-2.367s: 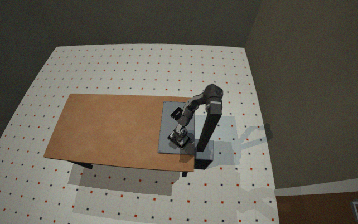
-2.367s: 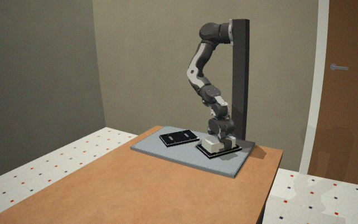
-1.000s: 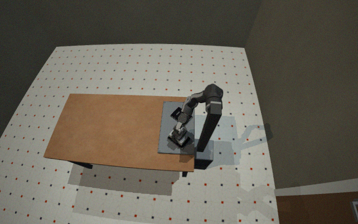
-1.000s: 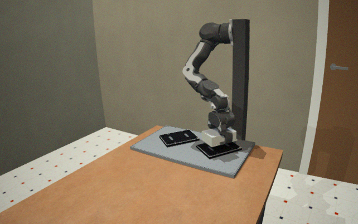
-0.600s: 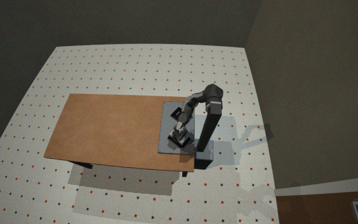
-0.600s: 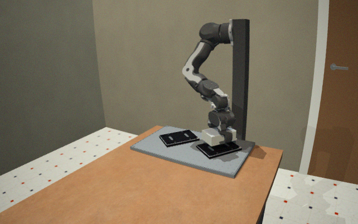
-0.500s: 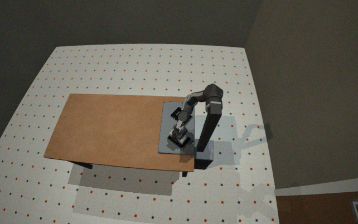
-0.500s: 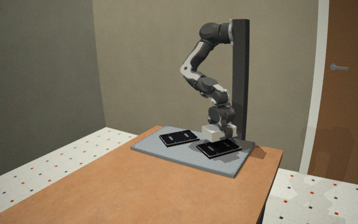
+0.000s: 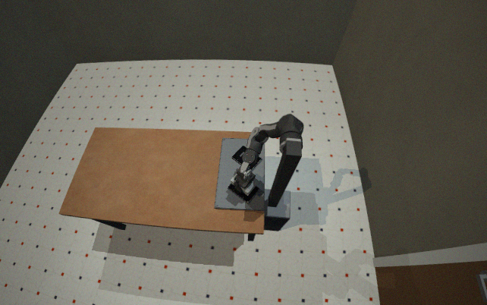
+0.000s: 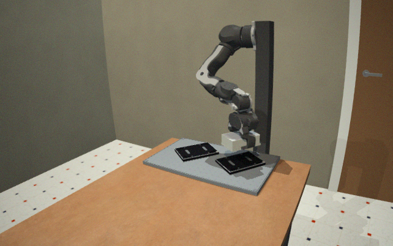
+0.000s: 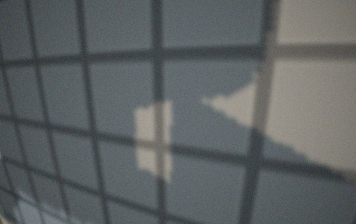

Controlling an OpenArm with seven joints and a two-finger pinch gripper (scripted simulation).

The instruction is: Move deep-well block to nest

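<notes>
My gripper is now 21 cm to the left of the plate nest N2 and 8 cm above it. Also, from my hand: plate nest N1 (8 cm below); then A1 label (3 cm behind, 9 cm to the left, 7 cm below); then deep-well block (2 cm above).
</notes>
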